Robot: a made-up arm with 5 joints.
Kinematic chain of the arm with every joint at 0, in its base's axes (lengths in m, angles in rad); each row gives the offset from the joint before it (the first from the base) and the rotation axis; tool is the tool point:
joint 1: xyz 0 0 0.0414 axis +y
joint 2: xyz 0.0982 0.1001 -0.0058 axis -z
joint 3: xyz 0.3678 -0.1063 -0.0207 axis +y
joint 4: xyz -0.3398 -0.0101 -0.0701 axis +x
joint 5: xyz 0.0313 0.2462 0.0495 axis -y
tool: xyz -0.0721 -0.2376 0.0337
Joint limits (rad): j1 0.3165..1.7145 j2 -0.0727..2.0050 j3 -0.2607..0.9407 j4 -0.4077..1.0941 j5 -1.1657..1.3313
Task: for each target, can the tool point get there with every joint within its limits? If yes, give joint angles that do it. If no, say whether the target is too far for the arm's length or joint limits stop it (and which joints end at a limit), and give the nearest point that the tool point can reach.
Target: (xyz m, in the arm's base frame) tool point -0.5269 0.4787 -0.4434
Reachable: no: joint limits stop it (at a limit: joint 2, joint 3, joint 4) | nearest point -0.1237 0.1687 -0.0724 | short by 0.630 m
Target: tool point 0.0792 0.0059 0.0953
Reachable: yes | joints 0.4666 0.4821 0.2966 -0.0050 0.2088
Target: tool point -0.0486 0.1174 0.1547
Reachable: yes | joints 0.5567 1.8195 0.2350 0.8266 -0.6017
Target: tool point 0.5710 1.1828 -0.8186
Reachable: no: too far | nearest point 0.2261 0.0592 -0.2992 | short by 1.285 m
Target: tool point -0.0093 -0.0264 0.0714
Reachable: yes | joints 1.5571 0.8846 -0.0325 0.6399 -0.5776
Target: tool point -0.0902 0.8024 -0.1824
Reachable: no: joint limits stop it (at a limit: joint 1, joint 2, joint 4) | nearest point -0.0900 0.1824 -0.0457 | short by 0.635 m
